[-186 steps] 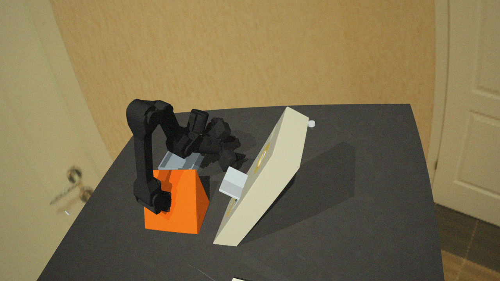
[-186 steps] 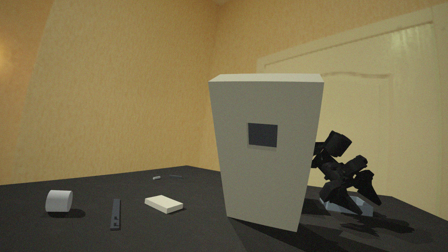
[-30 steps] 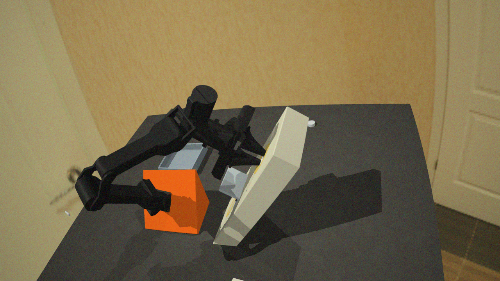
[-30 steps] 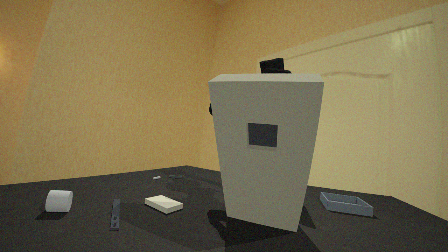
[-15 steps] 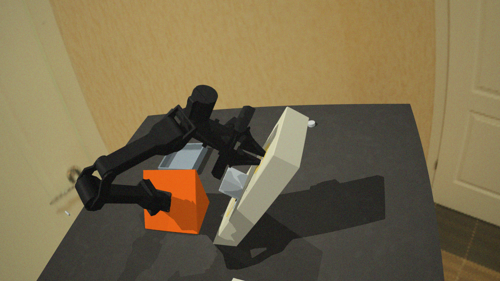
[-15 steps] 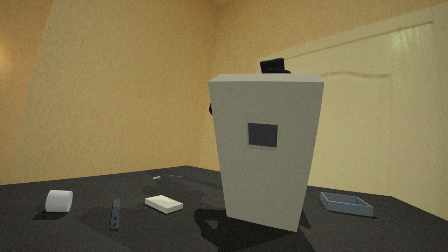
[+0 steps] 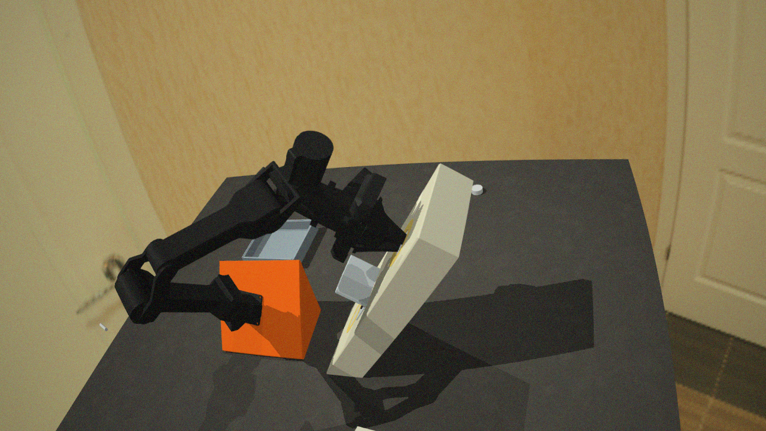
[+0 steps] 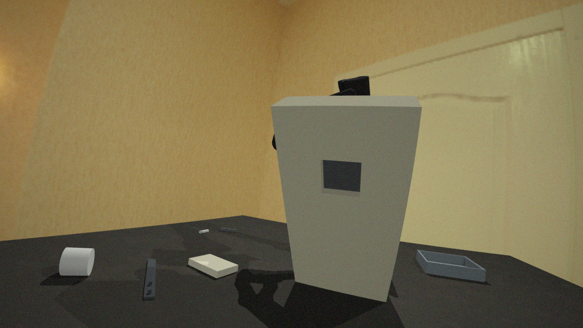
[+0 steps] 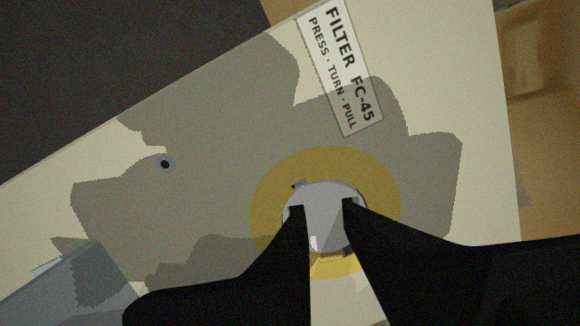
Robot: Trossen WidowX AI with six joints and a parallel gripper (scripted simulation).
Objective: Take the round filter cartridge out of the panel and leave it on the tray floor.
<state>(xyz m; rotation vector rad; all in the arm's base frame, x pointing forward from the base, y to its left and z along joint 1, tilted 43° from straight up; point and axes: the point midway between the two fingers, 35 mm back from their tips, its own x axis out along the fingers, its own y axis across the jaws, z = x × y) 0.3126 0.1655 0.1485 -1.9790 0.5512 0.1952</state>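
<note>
Now: gripper tip 10 mm short of the white round filter cartridge and 10 mm above it. The rest, counted from my gripper tip: cream service panel (40 mm behind, 80 mm below); grey tray (440 mm behind, 260 mm to the left, 230 mm below).
</note>
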